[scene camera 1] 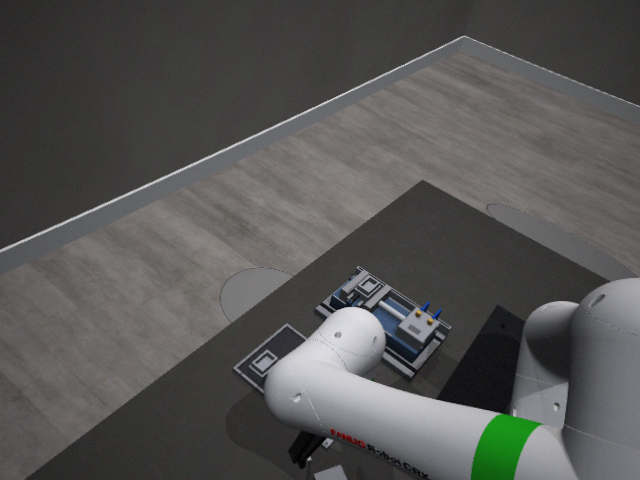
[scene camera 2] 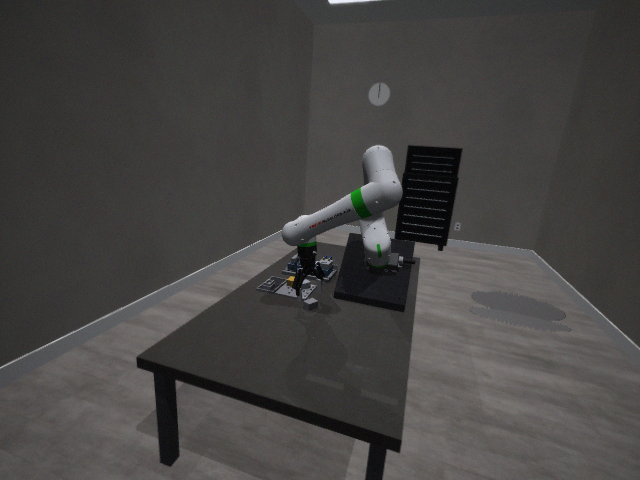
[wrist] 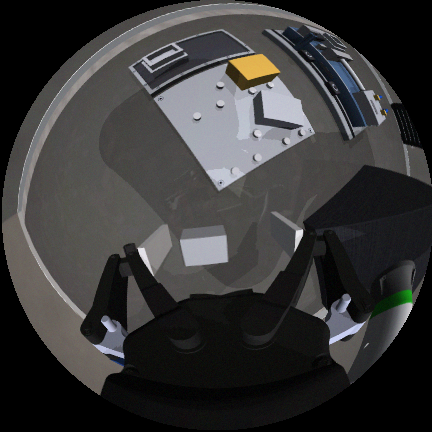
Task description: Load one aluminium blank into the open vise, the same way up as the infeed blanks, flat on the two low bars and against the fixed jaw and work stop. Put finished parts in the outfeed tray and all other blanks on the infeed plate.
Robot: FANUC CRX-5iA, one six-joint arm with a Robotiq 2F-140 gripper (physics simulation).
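Seen in the pictures: gripper, between the fingertips: (scene camera 1: 335, 460) (scene camera 2: 310, 296) (wrist: 219, 229); arm's base, origin of its link: (scene camera 2: 378, 262) (wrist: 393, 279).
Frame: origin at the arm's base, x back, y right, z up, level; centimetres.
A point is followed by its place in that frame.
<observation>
My gripper (wrist: 219, 229) {x -29.2, y -25.4, z -14.8 cm} (scene camera 2: 309, 285) {x -29.2, y -25.4, z -14.8 cm} is open and empty, its fingers apart above and on either side of a loose aluminium blank (wrist: 204, 248) {x -28.0, y -28.5, z -15.2 cm} (scene camera 2: 310, 304) {x -26.9, y -31.6, z -15.7 cm} (scene camera 1: 331, 473) {x -28.4, y -27.9, z -15.2 cm} lying on the table. Another aluminium blank (wrist: 280, 109) {x -37.7, y -10.4, z -14.4 cm} lies on the pinned infeed plate (wrist: 192, 140) {x -40.2, y -21.6, z -18.0 cm}, beside a yellow block (wrist: 253, 69) {x -44.5, y -9.4, z -14.4 cm} (scene camera 2: 291, 281) {x -44.7, y -11.3, z -14.9 cm} at the plate's far edge. The vise (scene camera 1: 391, 321) {x -39.2, y 12.9, z -12.8 cm} (wrist: 345, 82) {x -38.7, y 10.1, z -12.9 cm} has a grey part with a square pocket (scene camera 1: 369, 285) {x -48.7, y 15.4, z -8.8 cm} at its jaw end; its exact seating is unclear. A pocketed finished part (scene camera 1: 264, 362) {x -55.6, y -16.7, z -16.2 cm} (wrist: 165, 57) {x -53.7, y -17.3, z -14.8 cm} sits in the outfeed tray (wrist: 215, 44) {x -55.1, y -7.7, z -18.2 cm} (scene camera 1: 285, 342) {x -56.6, y -7.4, z -18.2 cm}.
The outfeed tray adjoins the infeed plate's far side. The vise stands beyond the plate, to the right in the wrist view. The black robot base plate (wrist: 370, 210) {x -19.5, y -4.5, z -8.8 cm} (scene camera 2: 372, 289) {x -0.5, y -10.7, z -11.4 cm} rises at the right. The arm hides much of the plate in scene camera 1.
</observation>
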